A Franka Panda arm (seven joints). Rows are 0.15 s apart.
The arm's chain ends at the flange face. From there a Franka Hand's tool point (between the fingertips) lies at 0.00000 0.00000 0.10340 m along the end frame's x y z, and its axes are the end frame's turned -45 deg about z.
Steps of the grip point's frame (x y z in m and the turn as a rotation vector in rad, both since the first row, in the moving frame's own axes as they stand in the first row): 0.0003 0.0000 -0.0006 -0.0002 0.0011 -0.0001; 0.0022 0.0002 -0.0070 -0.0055 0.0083 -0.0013; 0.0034 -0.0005 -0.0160 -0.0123 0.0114 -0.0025; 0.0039 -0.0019 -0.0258 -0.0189 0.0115 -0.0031; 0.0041 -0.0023 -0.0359 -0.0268 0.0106 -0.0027
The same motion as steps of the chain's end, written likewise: 0.0001 -0.0001 -0.0006 0.0006 0.0009 -0.0001; 0.0007 -0.0012 -0.0070 0.0020 0.0098 -0.0013; 0.0003 -0.0028 -0.0160 -0.0006 0.0168 -0.0025; -0.0008 -0.0046 -0.0258 -0.0052 0.0215 -0.0031; -0.0015 -0.0057 -0.0359 -0.0115 0.0264 -0.0027
